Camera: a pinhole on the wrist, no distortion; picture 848 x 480 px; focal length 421.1 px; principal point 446.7 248.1 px. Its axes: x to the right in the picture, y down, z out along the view. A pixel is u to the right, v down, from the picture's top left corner.
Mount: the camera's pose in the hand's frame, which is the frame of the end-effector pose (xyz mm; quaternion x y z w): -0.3 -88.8 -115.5 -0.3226 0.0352 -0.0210 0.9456
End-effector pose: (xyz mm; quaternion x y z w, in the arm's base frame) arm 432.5 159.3 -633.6 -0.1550 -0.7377 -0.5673 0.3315
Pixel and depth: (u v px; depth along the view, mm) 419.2 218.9 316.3
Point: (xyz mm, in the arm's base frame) 436.0 325.5 -586.8
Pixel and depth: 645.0 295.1 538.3
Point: 297.9 442.6 -273.2
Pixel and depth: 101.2 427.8 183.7
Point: 591.3 198.4 -652.3
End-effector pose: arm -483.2 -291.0 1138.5 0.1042 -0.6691 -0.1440 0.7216
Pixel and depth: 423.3 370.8 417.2
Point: -604.6 -43.1 1251.6
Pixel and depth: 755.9 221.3 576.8
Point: -777.9 -245.2 1674.9
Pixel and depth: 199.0 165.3 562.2
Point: -900.2 0.9 968.5
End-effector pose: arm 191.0 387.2 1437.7 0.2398 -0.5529 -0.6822 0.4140
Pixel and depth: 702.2 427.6 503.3
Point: 7.2 156.2 1870.8
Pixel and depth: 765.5 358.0 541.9
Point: -117.4 108.4 1864.8
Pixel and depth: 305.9 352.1 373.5
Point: 205.6 526.6 1669.9
